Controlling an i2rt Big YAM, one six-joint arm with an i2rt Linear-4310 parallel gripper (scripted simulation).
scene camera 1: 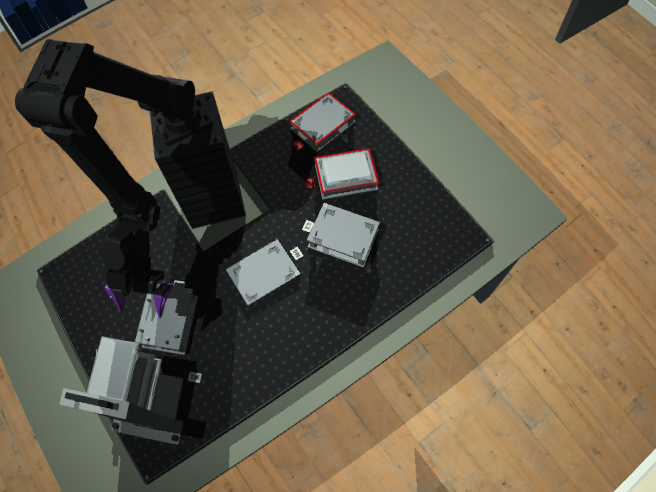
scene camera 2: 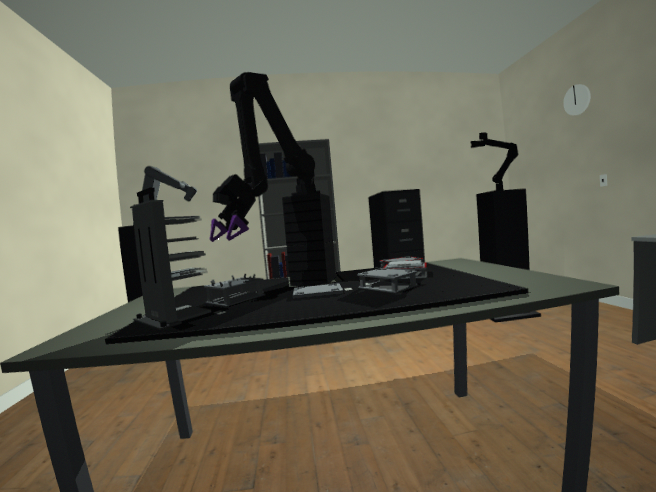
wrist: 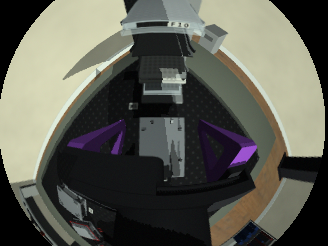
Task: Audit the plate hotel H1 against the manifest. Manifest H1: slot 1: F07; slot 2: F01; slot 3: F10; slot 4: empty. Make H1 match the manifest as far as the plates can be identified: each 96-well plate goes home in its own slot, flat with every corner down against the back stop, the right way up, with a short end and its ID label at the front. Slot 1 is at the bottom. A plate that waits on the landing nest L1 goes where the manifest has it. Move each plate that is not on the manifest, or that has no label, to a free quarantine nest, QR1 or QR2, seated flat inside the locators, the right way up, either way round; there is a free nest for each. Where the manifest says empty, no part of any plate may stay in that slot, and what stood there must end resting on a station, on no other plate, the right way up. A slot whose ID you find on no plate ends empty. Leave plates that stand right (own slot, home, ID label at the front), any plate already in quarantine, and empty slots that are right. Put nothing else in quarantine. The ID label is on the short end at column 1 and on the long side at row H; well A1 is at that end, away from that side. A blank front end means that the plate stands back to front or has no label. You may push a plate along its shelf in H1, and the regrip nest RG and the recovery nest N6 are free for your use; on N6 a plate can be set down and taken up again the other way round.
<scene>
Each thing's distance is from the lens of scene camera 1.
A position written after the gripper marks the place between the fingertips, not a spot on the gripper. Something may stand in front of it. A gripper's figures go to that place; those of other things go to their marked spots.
gripper (scene camera 1: pixel 140 313): 127 cm
landing nest L1 (scene camera 1: pixel 342 231): 143 cm
recovery nest N6 (scene camera 1: pixel 263 272): 144 cm
regrip nest RG (scene camera 1: pixel 173 321): 140 cm
red-framed quarantine nest (scene camera 1: pixel 324 116): 165 cm
The marked spots on the recovery nest N6 and the red-framed quarantine nest are 52 cm apart.
</scene>
